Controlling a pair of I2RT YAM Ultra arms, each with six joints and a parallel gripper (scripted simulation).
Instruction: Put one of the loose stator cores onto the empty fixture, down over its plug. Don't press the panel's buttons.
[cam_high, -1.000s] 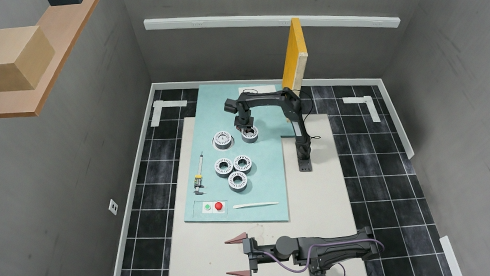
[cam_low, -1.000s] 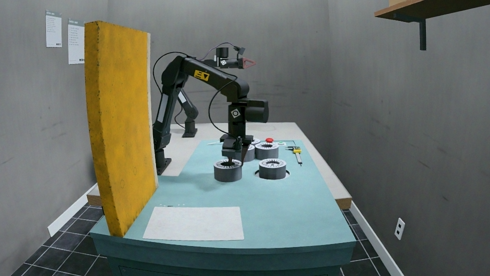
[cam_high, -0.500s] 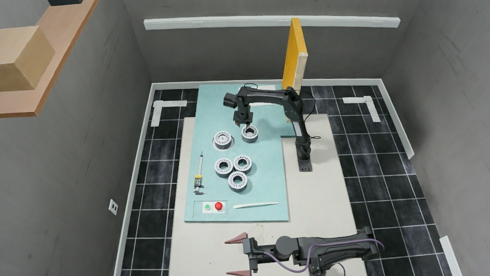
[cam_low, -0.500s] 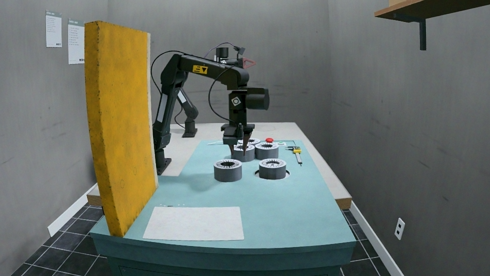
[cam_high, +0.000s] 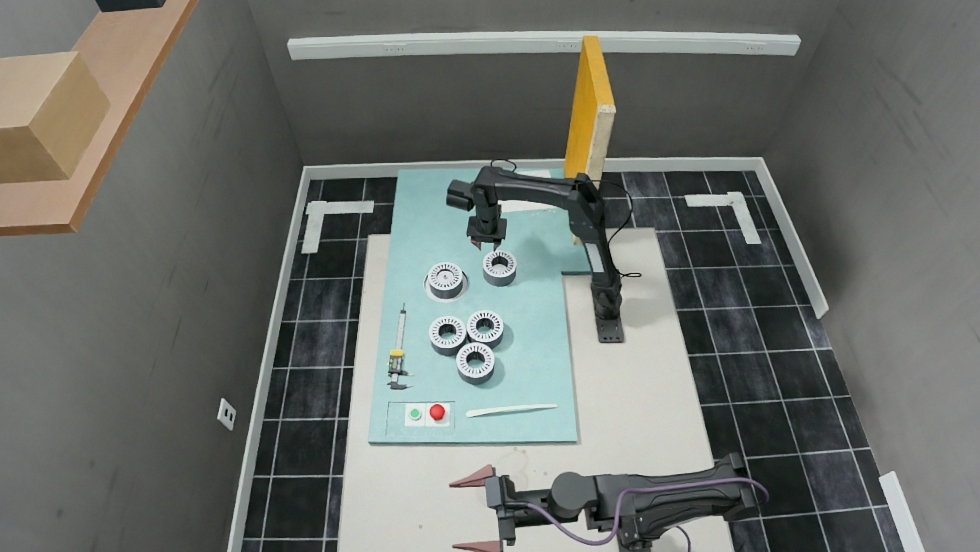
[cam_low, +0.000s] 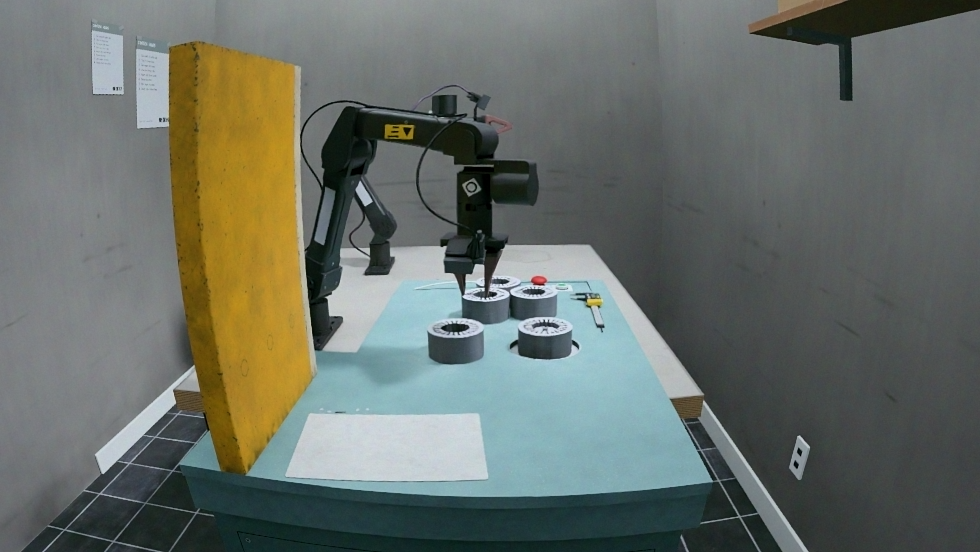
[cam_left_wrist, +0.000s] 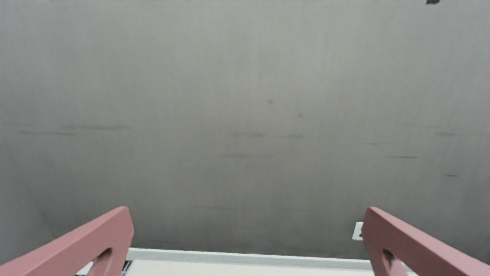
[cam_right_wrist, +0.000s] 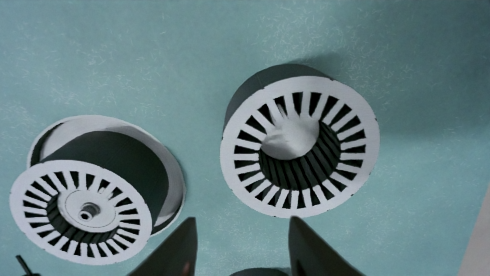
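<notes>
My right gripper is now 3 cm past the fixture plug and 12 cm above it. The rest, counted from my right hand: green button (17 cm ahead, 44 cm to the left, 12 cm below); red button (12 cm ahead, 44 cm to the left, 10 cm below); white sheet (9 cm behind, 32 cm to the right, 11 cm below).
</notes>
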